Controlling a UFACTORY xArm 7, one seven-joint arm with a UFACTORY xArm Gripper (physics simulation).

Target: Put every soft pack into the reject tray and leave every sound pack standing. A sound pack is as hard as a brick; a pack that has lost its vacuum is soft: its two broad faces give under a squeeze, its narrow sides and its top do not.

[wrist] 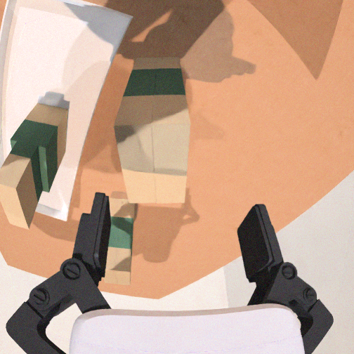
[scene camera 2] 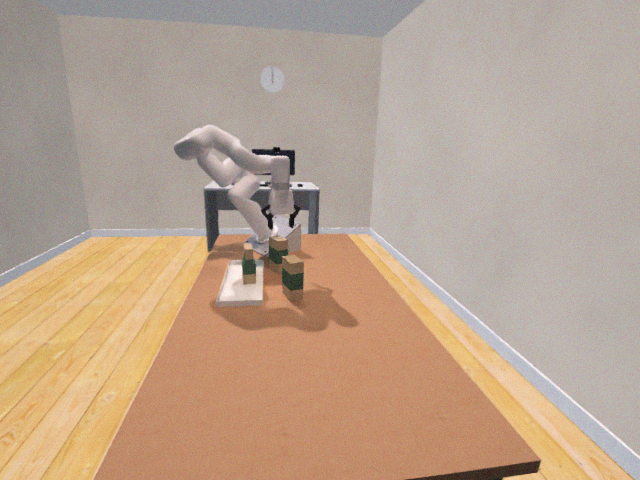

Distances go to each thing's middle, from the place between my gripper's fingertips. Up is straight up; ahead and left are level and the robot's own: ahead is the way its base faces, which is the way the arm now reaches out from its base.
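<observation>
White reject tray (scene camera 2: 233,293): my hand 17 cm above it, 14 cm to the left of it, 15 cm short of it.
</observation>
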